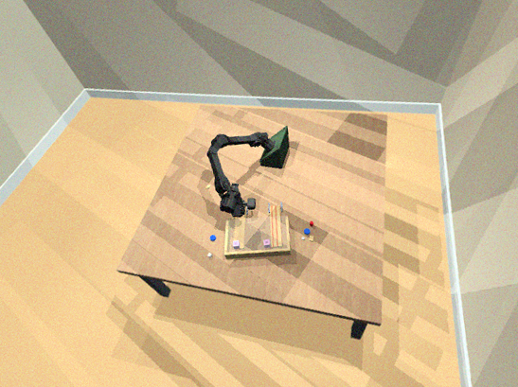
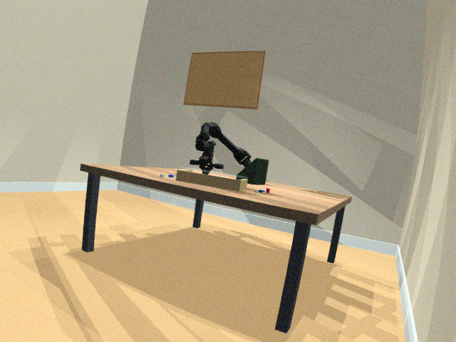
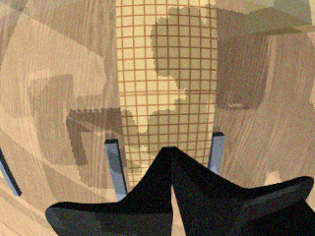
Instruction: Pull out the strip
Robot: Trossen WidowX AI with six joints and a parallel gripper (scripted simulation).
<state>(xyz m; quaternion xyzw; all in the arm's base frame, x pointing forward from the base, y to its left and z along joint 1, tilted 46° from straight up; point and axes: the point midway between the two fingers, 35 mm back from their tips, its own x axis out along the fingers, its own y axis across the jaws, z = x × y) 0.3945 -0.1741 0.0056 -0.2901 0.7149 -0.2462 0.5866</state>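
My gripper tip is now 9 cm short of the tan checked strip and 1 cm to the right of it. Also, from my gripper tip: white bit (26 cm ahead, 11 cm to the right); red piece (4 cm ahead, 39 cm to the left, 1 cm above).
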